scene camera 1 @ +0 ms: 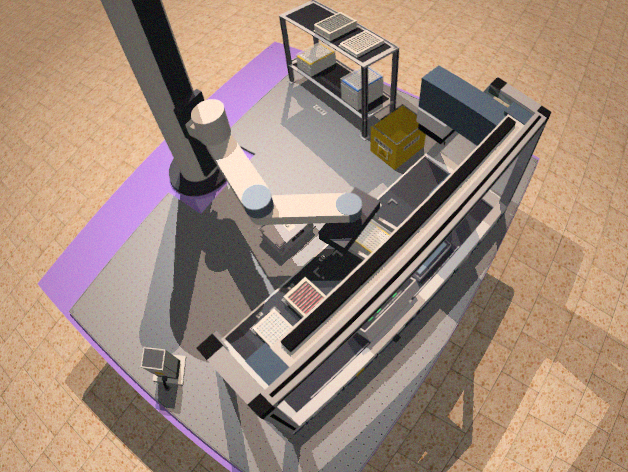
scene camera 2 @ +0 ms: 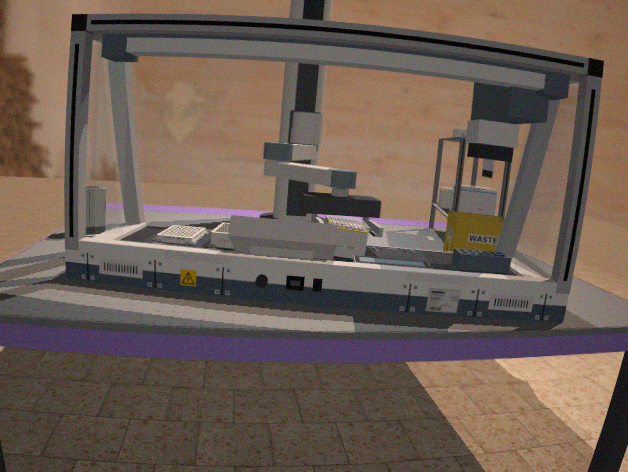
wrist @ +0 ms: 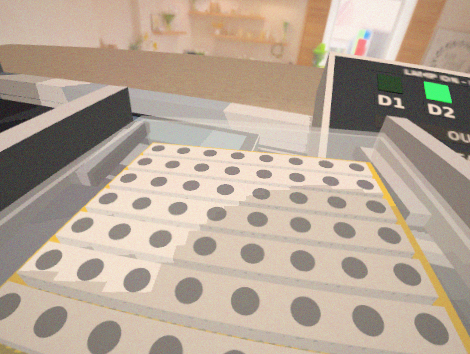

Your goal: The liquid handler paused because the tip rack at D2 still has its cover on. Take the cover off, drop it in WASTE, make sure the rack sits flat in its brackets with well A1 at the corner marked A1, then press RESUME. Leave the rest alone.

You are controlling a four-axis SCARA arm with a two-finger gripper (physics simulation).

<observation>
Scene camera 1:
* my gripper
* yellow WASTE bin
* gantry beam
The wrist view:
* my gripper
</observation>
